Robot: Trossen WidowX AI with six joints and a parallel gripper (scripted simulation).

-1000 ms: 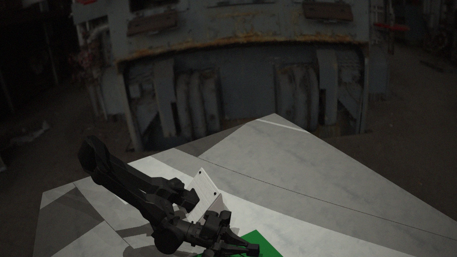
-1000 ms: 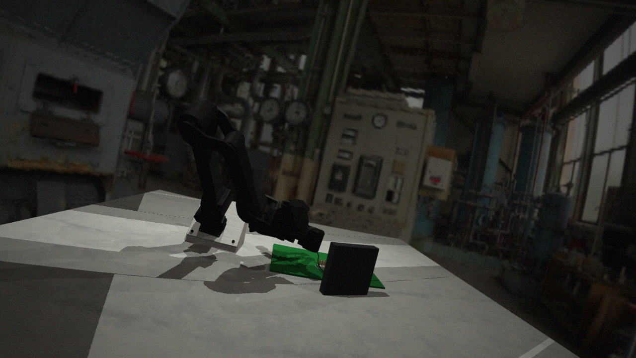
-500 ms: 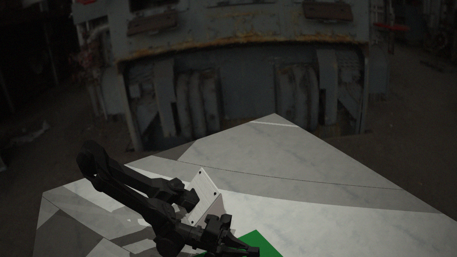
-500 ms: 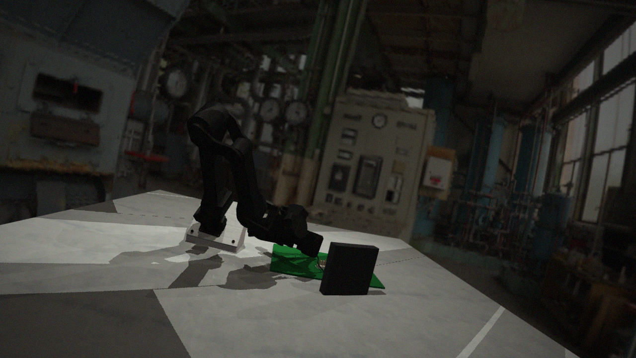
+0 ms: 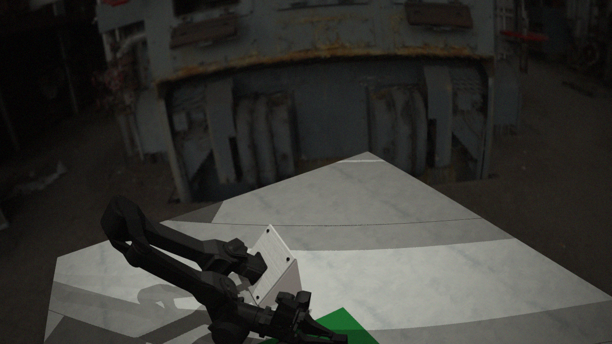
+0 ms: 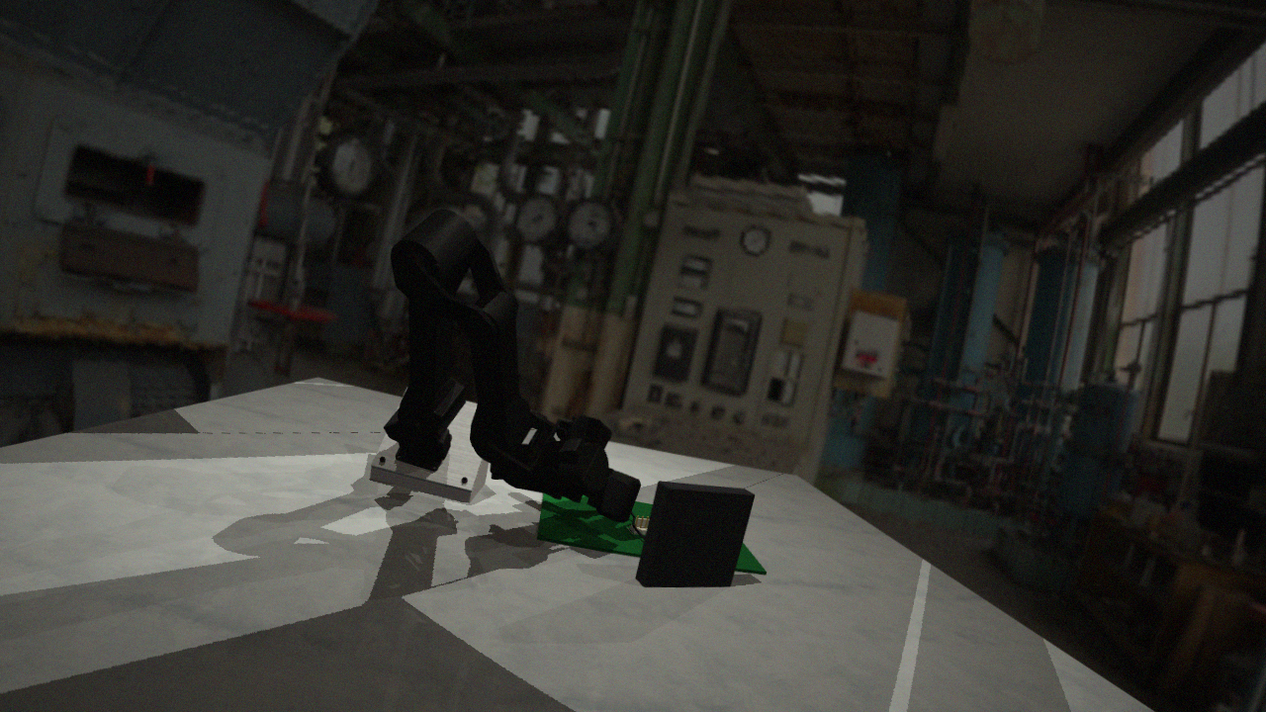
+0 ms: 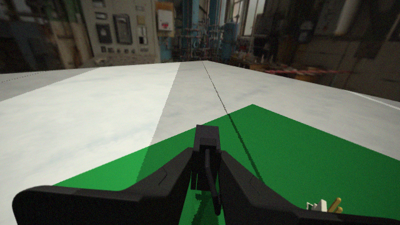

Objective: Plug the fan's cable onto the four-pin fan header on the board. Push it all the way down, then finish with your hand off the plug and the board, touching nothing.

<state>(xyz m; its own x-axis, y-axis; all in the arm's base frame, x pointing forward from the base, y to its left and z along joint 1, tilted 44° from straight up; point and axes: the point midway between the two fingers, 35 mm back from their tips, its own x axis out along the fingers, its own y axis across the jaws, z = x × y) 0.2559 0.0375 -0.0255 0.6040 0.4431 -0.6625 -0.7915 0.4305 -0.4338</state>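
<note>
My gripper tip is now 60 mm short of the green board, 60 mm above it and 40 mm to the left of it. The rest, counted from my gripper tip: black plug: 10 mm to the left, 10 mm below; then fan header: 70 mm to the right, 50 mm ahead, 40 mm below; then black fan: 200 mm to the right, 100 mm ahead, 20 mm above.
</note>
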